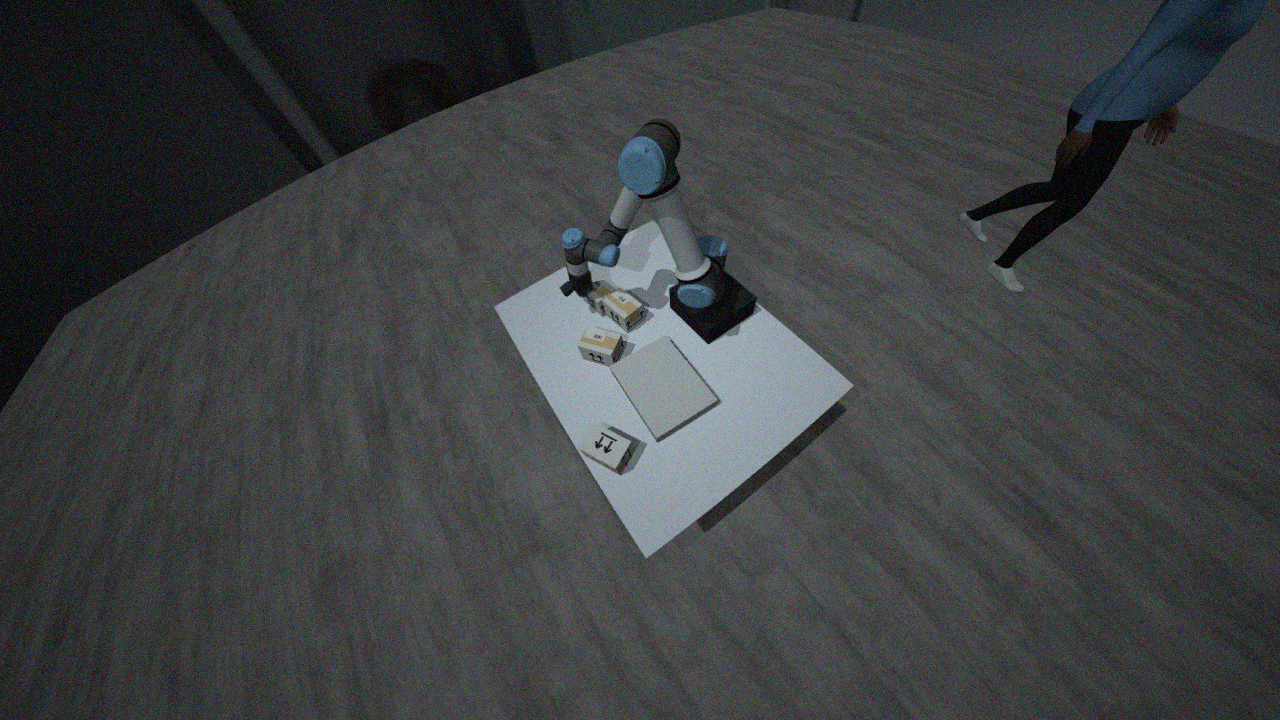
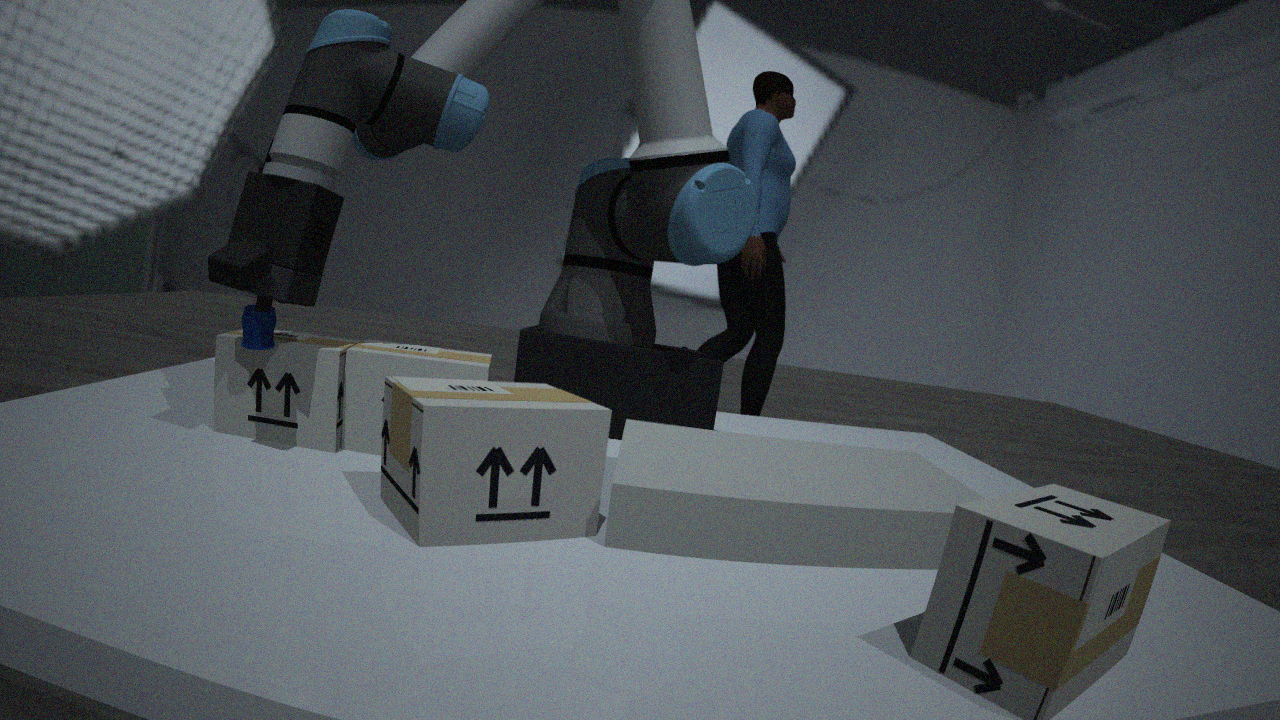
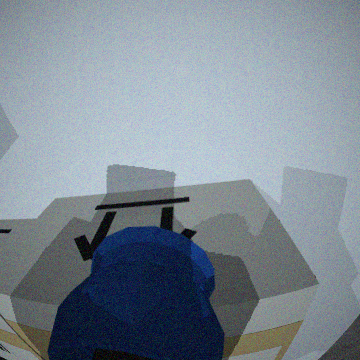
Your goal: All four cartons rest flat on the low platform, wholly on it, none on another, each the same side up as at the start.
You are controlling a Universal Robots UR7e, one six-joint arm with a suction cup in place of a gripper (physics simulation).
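Pixels of known places: hand at its tool point: [image 2: 254,346] [image 3: 156,270]; arm's base at its link origin: [image 2: 595,337].
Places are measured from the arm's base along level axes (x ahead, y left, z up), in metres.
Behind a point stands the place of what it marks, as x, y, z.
Note:
Four white cartons with black arrows lie on the white table, none on the low grey platform [image 1: 663,386] {0.341, 0.235, -0.058} [image 2: 769,483] {0.410, 0.173, -0.059}. My suction cup [image 1: 573,287] {0.397, -0.280, -0.016} [image 2: 257,327] [image 3: 143,286] presses down on the top of the farthest carton [image 1: 597,292] {0.345, -0.247, -0.012} [image 2: 273,389] {0.379, -0.266, -0.056} [image 3: 225,201] {0.389, -0.313, -0.079}, near its outer edge; the carton still rests on the table. A second carton [image 1: 622,309] [image 2: 402,393] stands right against it. A third carton [image 1: 600,345] {0.451, -0.009, -0.013} [image 2: 500,465] {0.489, -0.013, -0.050} stands upright beside the platform's end. The fourth carton [image 1: 610,447] {0.596, 0.342, -0.013} [image 2: 1037,590] {0.659, 0.273, -0.039} lies tipped, with its arrows pointing sideways, near the platform's other end.
The arm's dark base [image 1: 713,309] {0.031, 0.097, -0.002} [image 2: 626,376] {0.101, 0.049, -0.032} stands at the table's [image 2: 223,555] {0.615, -0.160, -0.106} far edge behind the platform. A person in a blue top [image 1: 1092,135] [image 2: 760,223] walks on the floor beyond the table.

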